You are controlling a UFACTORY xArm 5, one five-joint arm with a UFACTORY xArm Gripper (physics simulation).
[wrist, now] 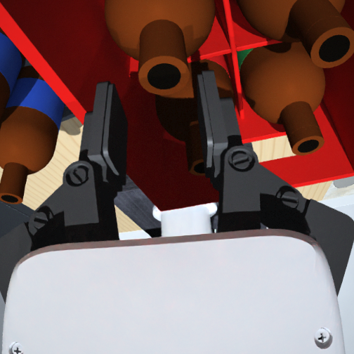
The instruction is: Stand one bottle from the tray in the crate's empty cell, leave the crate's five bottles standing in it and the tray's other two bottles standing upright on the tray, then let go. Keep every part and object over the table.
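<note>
My gripper [158, 96] is open, with nothing between its fingers. A brown bottle [160, 30] is upright in the red crate [50, 75] just beyond the fingertips; its open neck points toward the camera and is clear of both fingers. Another brown bottle [172, 117] is lower in the crate, partly hidden by the right finger and the first bottle. Two more brown bottles [282, 80] [267, 17] are in crate cells at the right. Outside the crate's left wall are two bottles with blue labels [37, 100] [7, 57]. The bottles' bases are hidden.
A thin red divider [235, 65] stands close to the right of the right finger. The crate's left wall runs close to the left finger. Pale wooden table [67, 147] shows at the left. A white part [186, 222] shows between the finger bases.
</note>
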